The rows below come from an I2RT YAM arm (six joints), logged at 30 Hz.
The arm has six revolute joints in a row. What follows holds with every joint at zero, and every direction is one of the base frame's. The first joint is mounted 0.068 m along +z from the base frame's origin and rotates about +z. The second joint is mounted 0.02 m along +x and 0.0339 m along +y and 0.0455 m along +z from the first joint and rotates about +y. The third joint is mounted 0.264 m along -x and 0.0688 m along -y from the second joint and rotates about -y. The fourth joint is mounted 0.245 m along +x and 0.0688 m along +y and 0.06 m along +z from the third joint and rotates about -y. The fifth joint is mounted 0.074 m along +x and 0.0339 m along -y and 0.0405 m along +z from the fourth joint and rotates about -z. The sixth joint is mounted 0.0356 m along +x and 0.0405 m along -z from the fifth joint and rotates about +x. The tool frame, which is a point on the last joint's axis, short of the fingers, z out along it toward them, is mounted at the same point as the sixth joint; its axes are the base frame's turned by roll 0, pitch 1.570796 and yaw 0 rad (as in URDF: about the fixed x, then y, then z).
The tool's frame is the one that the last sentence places.
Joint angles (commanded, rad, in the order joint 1, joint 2, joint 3, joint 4, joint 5, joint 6), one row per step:
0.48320 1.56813 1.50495 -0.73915 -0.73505 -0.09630
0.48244 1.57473 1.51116 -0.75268 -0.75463 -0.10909
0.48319 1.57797 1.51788 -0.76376 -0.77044 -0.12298
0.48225 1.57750 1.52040 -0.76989 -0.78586 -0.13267
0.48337 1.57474 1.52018 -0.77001 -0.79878 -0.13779
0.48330 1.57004 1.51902 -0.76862 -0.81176 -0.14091
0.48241 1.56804 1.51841 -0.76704 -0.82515 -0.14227
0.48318 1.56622 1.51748 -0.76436 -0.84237 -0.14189
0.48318 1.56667 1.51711 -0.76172 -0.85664 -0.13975
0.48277 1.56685 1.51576 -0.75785 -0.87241 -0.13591
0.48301 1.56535 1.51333 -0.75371 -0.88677 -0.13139
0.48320 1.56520 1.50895 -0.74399 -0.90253 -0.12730
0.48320 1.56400 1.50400 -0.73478 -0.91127 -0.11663
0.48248 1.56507 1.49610 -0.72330 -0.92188 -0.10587
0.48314 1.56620 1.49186 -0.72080 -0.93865 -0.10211
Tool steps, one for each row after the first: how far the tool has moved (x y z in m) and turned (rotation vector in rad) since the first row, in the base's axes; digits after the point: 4 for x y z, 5 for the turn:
0.0003 0.0004 -0.0007 0.00437 0.00822 0.01956
-0.0002 0.0010 -0.0001 0.00939 0.00863 0.03846
-0.0008 0.0007 0.0007 0.01691 0.00839 0.05308
-0.0020 0.0009 0.0018 0.02587 0.00616 0.06566
-0.0032 0.0005 0.0032 0.03621 0.00333 0.07607
-0.0038 0.0003 0.0040 0.04615 0.00385 0.08502
-0.0046 0.0006 0.0048 0.05903 0.00658 0.09737
-0.0048 0.0009 0.0050 0.06938 0.01142 0.10605
-0.0049 0.0011 0.0051 0.08104 0.01772 0.11454
-0.0054 0.0013 0.0053 0.09213 0.02341 0.12249
-0.0054 0.0018 0.0050 0.10495 0.02711 0.13175
-0.0054 0.0020 0.0046 0.11366 0.03428 0.13287
-0.0049 0.0023 0.0027 0.12232 0.04482 0.13444
-0.0051 0.0028 0.0016 0.13210 0.05634 0.14477

